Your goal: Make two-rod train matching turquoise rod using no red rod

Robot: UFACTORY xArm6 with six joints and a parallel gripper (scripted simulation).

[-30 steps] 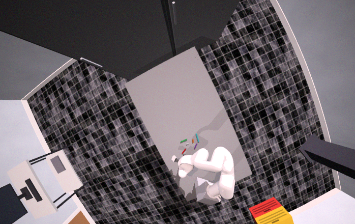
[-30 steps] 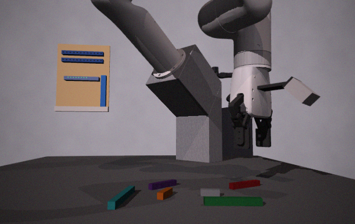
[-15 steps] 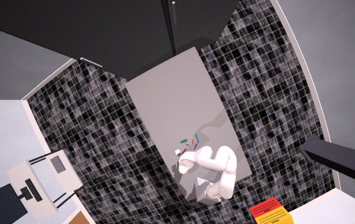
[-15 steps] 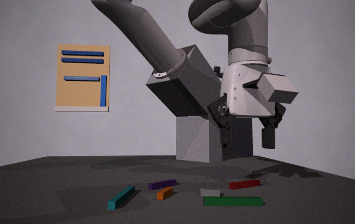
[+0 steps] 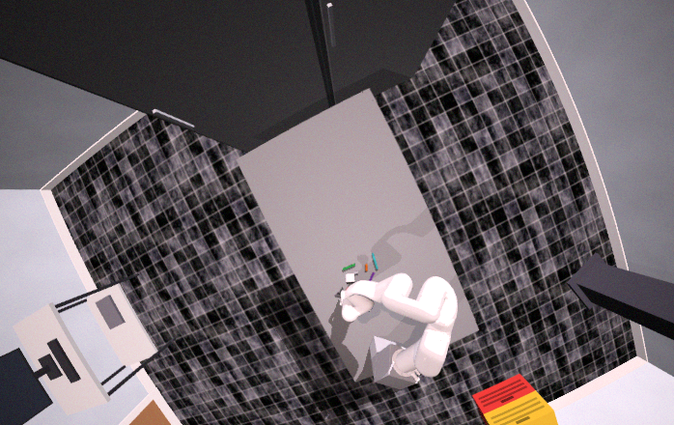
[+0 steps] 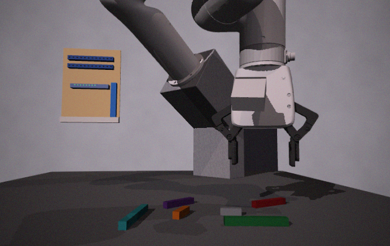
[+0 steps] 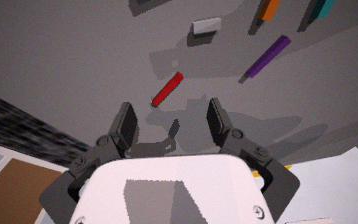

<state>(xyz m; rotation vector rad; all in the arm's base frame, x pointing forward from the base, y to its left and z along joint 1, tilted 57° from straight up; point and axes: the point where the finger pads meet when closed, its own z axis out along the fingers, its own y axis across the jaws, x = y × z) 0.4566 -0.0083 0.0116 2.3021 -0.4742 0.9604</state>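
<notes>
My gripper is now 140 mm to the left of the orange rod and 70 mm above it. From my hand the other things lie so: green rod (80 mm ahead, 70 mm to the right, 70 mm below); grey rod (30 mm ahead, 80 mm to the right, 70 mm below); red rod (10 mm behind, 20 mm to the left, 70 mm below).
</notes>
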